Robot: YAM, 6 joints.
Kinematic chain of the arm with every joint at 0, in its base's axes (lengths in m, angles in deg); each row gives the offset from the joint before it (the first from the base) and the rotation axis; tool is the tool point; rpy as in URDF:
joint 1: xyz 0 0 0.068 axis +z
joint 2: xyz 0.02 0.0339 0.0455 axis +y
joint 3: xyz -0.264 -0.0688 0 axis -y
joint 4: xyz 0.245 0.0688 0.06 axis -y
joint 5: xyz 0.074 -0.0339 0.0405 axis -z
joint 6: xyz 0.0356 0 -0.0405 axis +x
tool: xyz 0 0 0 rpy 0 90 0
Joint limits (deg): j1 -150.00..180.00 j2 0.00..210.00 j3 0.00..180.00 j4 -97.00..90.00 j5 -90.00..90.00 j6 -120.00..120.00
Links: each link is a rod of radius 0.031 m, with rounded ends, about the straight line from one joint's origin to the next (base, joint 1, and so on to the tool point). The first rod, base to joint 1, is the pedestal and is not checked.
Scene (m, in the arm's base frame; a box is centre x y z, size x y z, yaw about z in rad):
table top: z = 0
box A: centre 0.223 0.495 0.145 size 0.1 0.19 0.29 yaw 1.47
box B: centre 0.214 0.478 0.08 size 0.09 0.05 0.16 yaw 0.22
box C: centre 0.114 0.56 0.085 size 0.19 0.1 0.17 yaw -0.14
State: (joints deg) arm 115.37 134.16 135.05 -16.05 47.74 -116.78
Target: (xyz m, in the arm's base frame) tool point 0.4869 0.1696 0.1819
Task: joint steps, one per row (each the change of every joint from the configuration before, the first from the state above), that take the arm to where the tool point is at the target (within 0.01 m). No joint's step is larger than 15 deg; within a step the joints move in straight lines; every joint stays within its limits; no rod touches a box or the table.
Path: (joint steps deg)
1: -13.32 1.02 8.99 -2.63 6.67 -0.64
2: -13.32 1.02 8.99 -2.62 6.67 -0.65
3: -13.32 1.02 8.99 -2.63 6.67 -0.64
4: -13.32 1.03 8.99 -2.63 6.67 -0.65
5: -13.32 1.02 8.99 -2.63 6.68 -0.64
6: -5.27 -0.83 -13.69 0.24 -5.53 0.64
7: -5.28 -0.82 -13.70 0.24 -5.53 0.65
8: -5.28 -0.82 -13.69 0.24 -5.53 0.64
9: -5.28 -0.83 -13.69 0.24 -5.53 0.65
10: -5.28 -0.82 -13.70 0.23 -5.53 0.64

